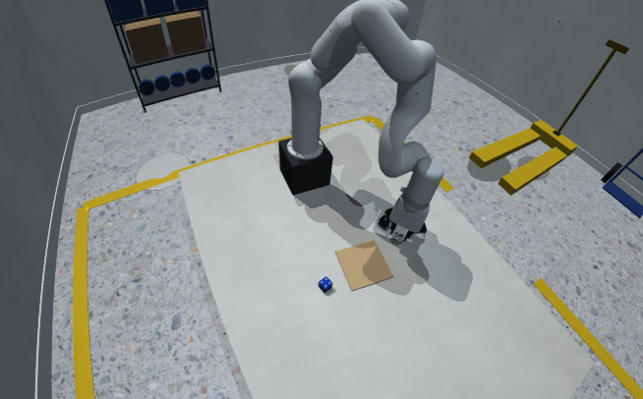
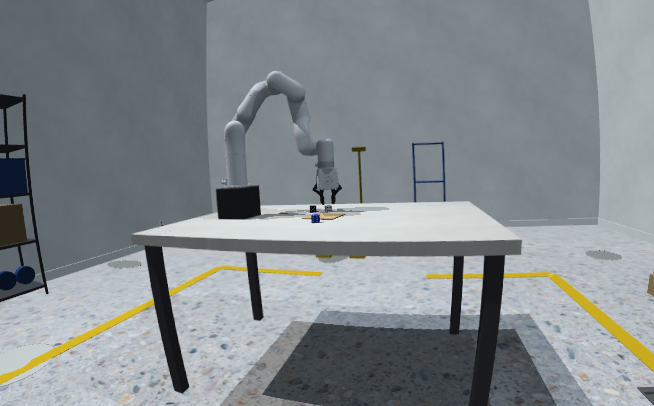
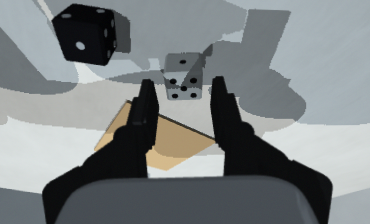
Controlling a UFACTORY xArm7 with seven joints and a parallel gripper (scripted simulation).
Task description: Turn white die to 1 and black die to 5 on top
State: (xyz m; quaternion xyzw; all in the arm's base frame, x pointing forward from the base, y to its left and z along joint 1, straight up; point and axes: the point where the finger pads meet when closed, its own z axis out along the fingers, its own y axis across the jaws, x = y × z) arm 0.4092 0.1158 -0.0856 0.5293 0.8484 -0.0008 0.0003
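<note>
Now: the white die 4 cm below my hand. Round my hand: black die: 8 cm behind, 4 cm below, 1 cm to the left; then blue die: 29 cm to the right, 4 cm below, 1 cm ahead; then tan mat: 15 cm to the right, 5 cm below, 1 cm ahead.
</note>
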